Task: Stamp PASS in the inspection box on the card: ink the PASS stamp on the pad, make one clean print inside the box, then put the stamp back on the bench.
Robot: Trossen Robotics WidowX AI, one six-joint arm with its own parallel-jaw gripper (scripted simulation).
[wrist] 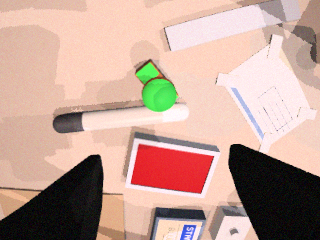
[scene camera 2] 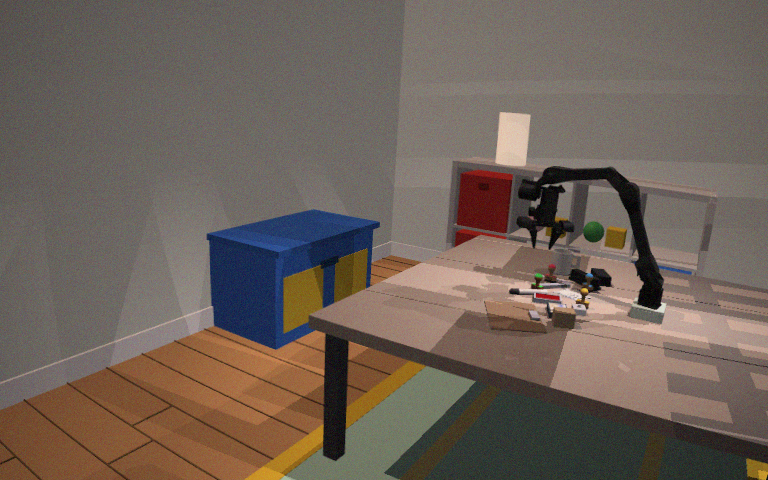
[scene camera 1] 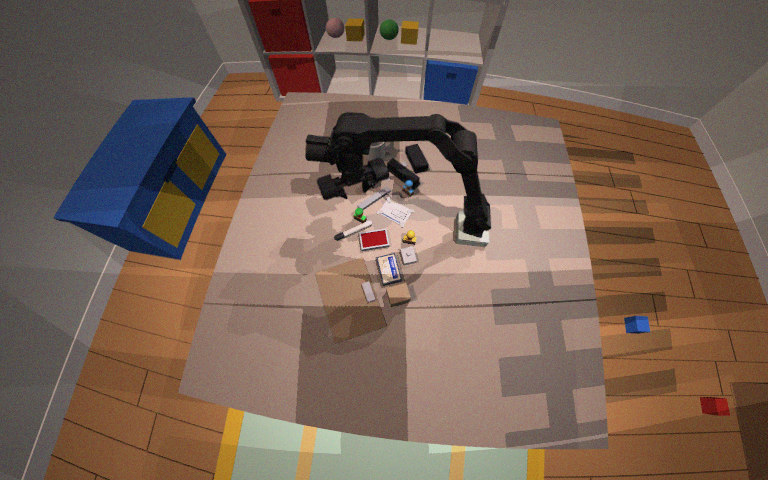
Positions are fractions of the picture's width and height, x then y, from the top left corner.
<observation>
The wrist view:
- my gripper: 0.52, 0.66
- white marker: 0.24, 0.51
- white card: 0.83, 0.36
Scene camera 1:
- my gripper: 0.46, 0.41
</observation>
